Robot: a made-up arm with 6 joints.
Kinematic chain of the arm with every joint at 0, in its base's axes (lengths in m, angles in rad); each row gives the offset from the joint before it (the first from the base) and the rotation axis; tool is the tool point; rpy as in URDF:
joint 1: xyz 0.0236 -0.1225 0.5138 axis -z
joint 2: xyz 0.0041 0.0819 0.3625 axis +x
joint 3: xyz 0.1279 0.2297 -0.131 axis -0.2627 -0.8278 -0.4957
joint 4: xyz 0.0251 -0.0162 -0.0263 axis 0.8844 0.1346 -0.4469
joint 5: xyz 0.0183 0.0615 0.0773 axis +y
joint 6: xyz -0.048 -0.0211 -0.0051 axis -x
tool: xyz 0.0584 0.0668 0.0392 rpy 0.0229 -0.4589 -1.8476
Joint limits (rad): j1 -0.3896..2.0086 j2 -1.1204..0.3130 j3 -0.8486..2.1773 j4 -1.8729..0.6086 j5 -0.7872..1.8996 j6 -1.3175..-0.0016
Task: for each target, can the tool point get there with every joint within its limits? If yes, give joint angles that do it. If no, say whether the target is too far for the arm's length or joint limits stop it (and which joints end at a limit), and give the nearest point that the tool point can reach.
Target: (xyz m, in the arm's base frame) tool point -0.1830 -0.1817 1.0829
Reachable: no: joint limits stop it (at a limit: joint 1, joint 2, joint 4) | nearest point -0.0409 0.1409 0.9184 | short by 0.389 m
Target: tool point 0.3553 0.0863 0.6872
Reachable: yes | joints 0.2810 -0.3822 1.5951 -0.9927 1.3226 -0.1792
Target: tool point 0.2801 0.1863 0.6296
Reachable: yes | joints 0.3888 -0.3130 -0.5595 -1.3200 0.9192 -1.1287
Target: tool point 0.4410 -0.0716 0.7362
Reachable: yes | joints 1.1620 -0.1846 0.2749 -0.6682 -0.4186 -0.8379
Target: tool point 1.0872 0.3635 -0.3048
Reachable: no: too far | nearest point 0.3713 0.0364 0.5584 | short by 1.168 m
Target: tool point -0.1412 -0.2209 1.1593
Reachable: no: joint limits stop it (at a limit: joint 1, joint 2, joint 4) | nearest point 0.1715 -0.3516 0.9297 | short by 0.409 m
